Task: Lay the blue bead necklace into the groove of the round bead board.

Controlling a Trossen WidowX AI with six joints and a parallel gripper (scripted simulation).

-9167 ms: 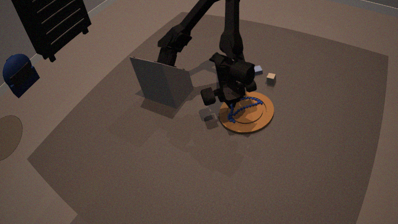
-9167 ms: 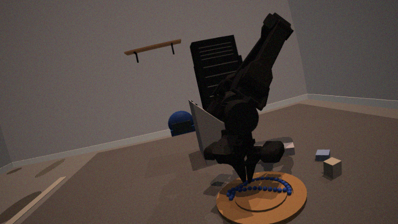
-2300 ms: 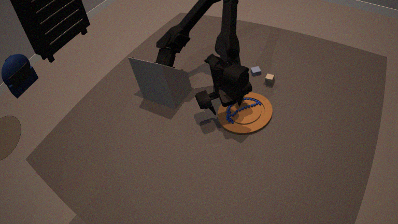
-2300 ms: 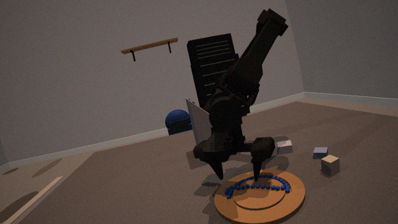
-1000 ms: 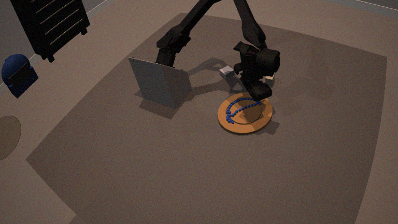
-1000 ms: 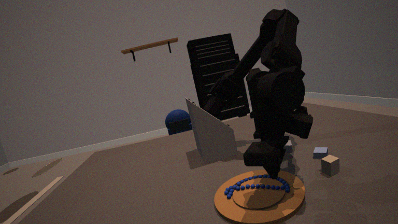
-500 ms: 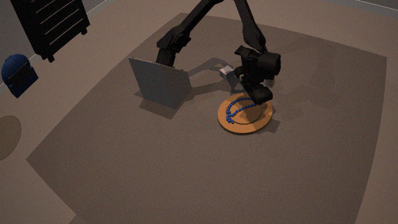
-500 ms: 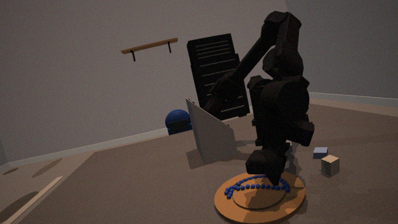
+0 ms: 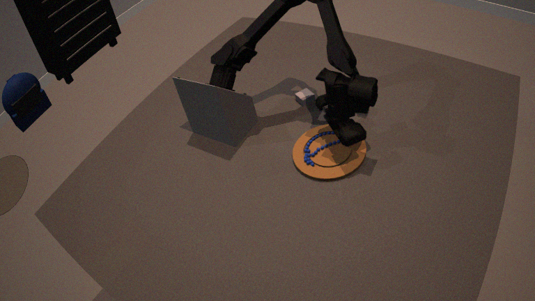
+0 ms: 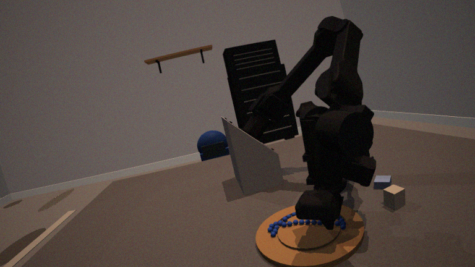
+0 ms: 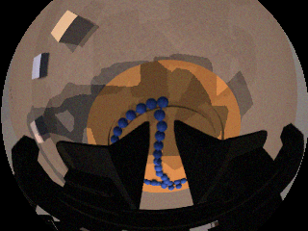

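Now: the tan cube 15 cm to the left of my gripper tip and 1 cm behind it. Also, from my gripper tip: white block 20 cm behind, 12 cm to the left; then pale blue block 18 cm to the left, 10 cm behind, 1 cm below.
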